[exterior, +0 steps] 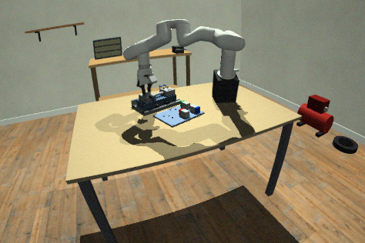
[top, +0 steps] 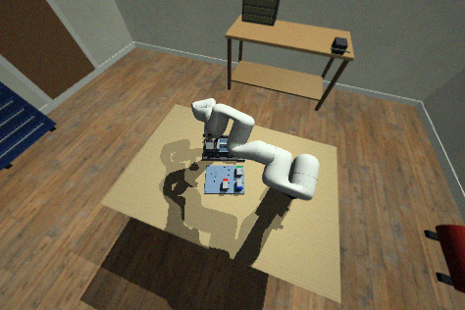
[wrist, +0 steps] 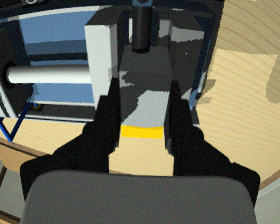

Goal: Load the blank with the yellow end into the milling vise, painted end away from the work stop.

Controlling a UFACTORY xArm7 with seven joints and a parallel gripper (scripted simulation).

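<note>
Right now the yellow-ended blank is 2 cm below my hand. The rest, counted from my hand: fixed jaw: 2 cm ahead, 1 cm to the left, 4 cm below; dark work stop rod: 2 cm behind, 4 cm to the left, 3 cm below; blue infeed plate: 16 cm behind, 18 cm to the left, 12 cm below.
</note>
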